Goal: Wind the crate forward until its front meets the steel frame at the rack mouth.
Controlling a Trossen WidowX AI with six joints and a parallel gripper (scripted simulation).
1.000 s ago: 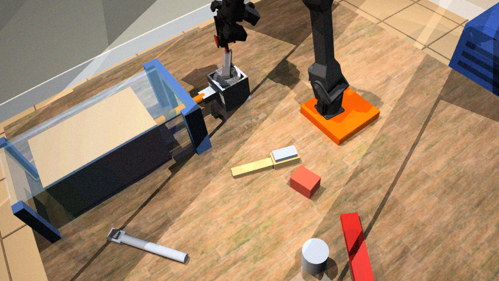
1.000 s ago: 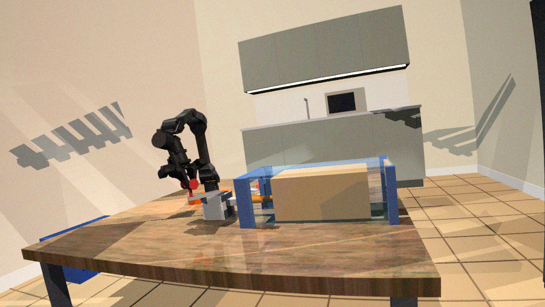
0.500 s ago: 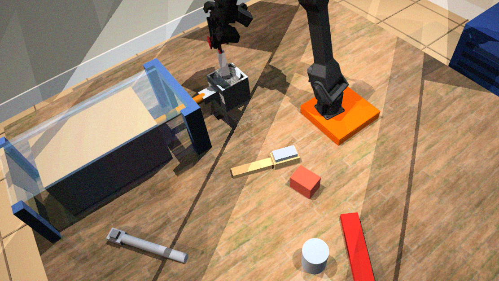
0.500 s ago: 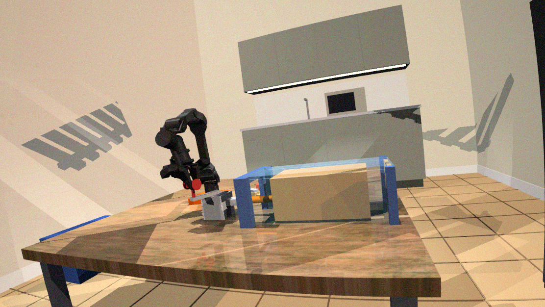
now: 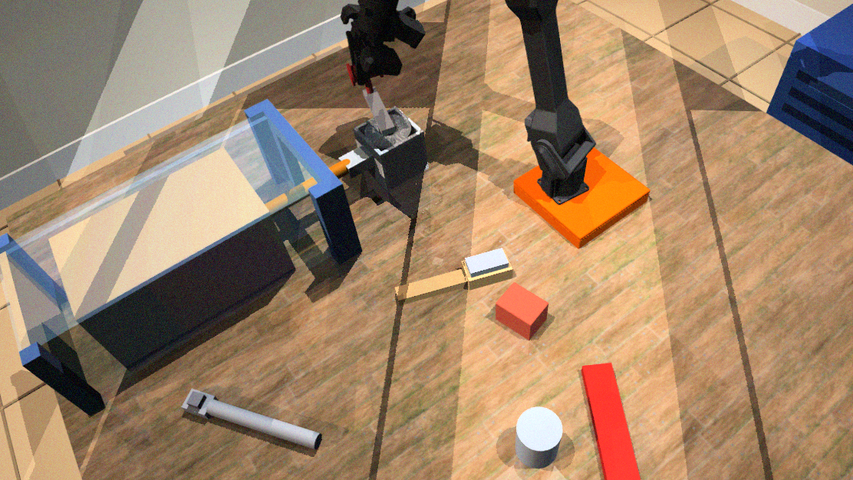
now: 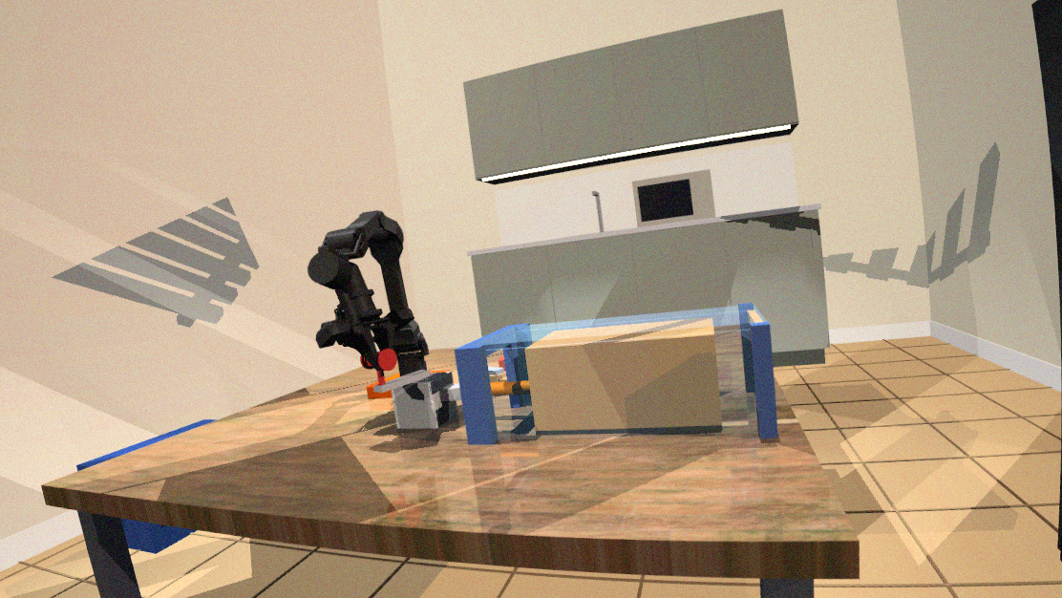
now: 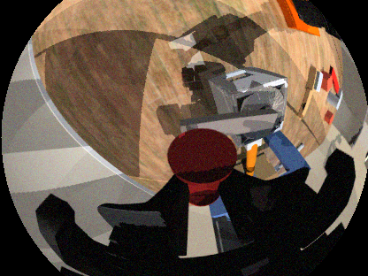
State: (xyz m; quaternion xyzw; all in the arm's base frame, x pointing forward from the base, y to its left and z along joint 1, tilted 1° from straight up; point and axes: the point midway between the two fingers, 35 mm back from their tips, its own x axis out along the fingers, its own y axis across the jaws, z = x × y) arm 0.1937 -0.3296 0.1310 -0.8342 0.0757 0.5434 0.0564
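The winch handle lies 40 mm to the left of my gripper tip, 30 mm below it and 10 mm behind it. Also, from my gripper tip: red knob: 10 mm behind; then wooden brush: 390 mm to the left, 110 mm below, 30 mm ahead; then grey winch: 100 mm below, 90 mm to the left, 20 mm behind.
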